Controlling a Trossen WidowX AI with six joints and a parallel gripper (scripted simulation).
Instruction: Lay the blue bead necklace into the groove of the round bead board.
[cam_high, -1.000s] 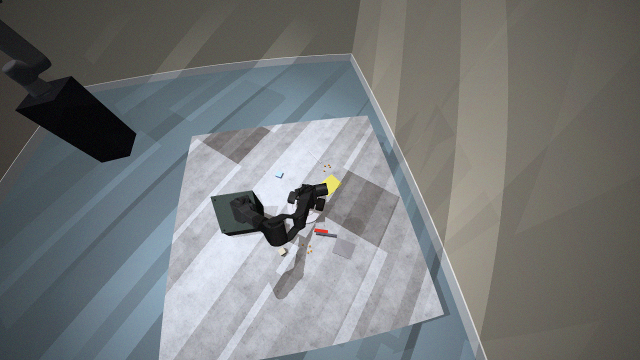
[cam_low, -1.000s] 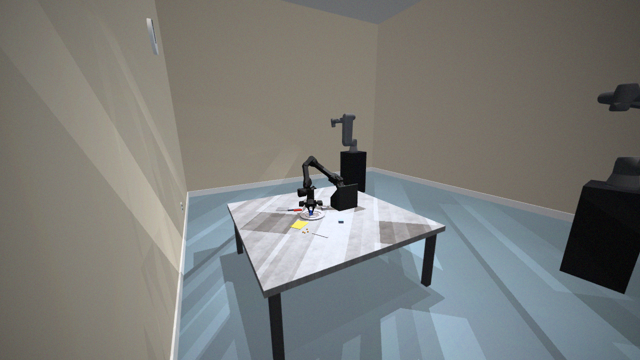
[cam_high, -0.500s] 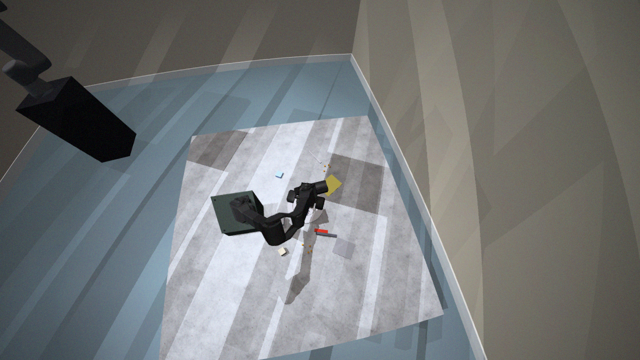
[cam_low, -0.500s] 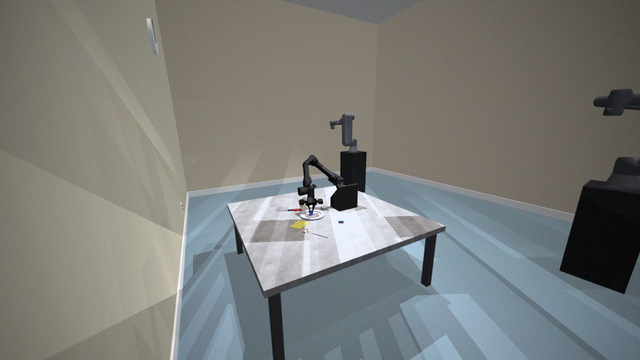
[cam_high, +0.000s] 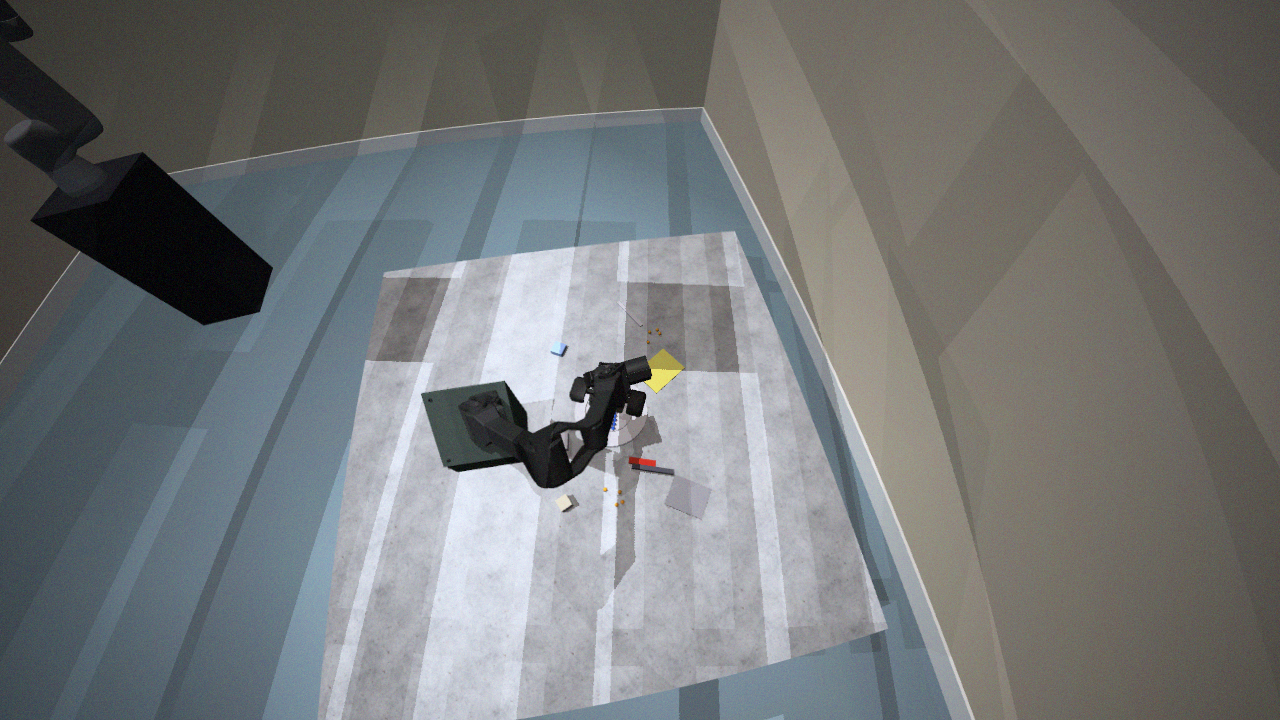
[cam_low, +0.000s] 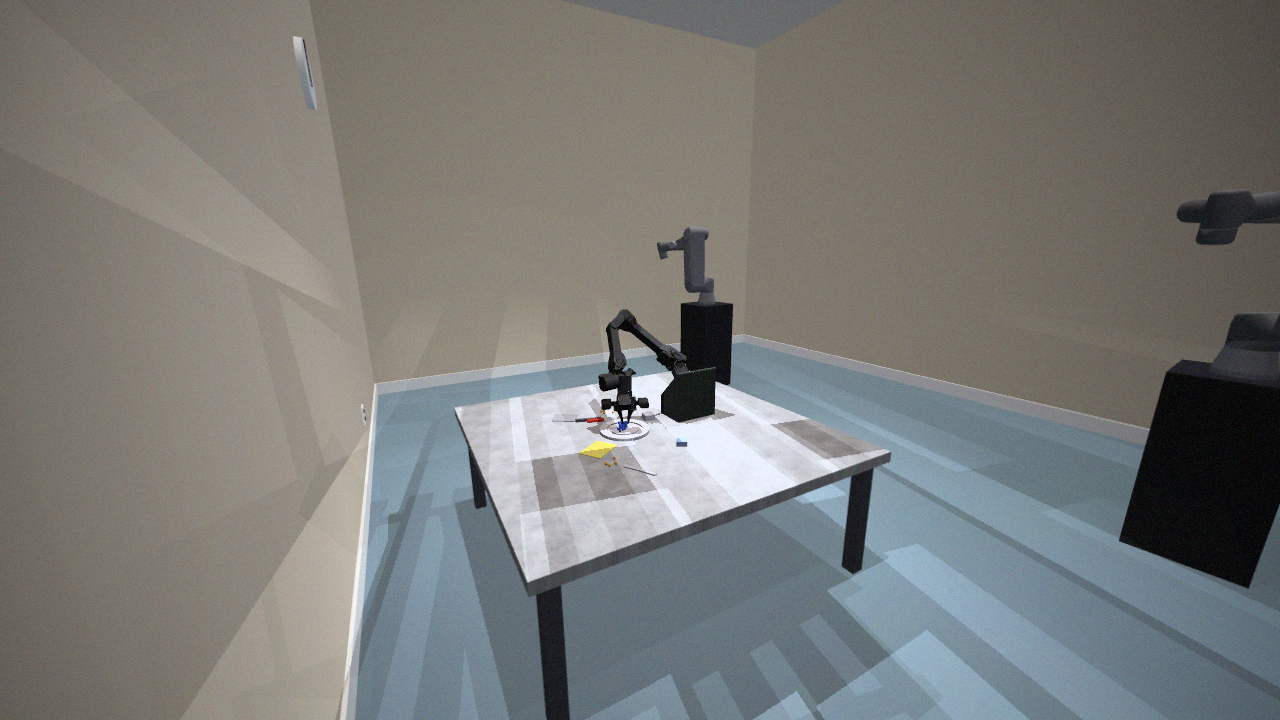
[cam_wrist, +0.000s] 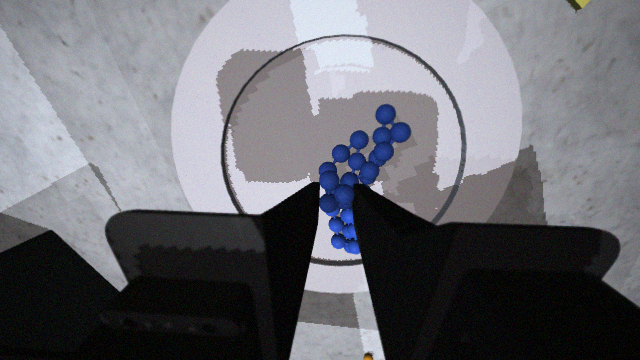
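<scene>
Right now my gripper tip is 20 mm above the round white bead board. From my gripper tip the other things lie so: blue block (230 mm to the left, 100 mm behind, 20 mm below); then yellow sheet (170 mm ahead, 90 mm to the left, 30 mm below); then grey tool (170 mm to the right, 60 mm ahead, 30 mm below).
</scene>
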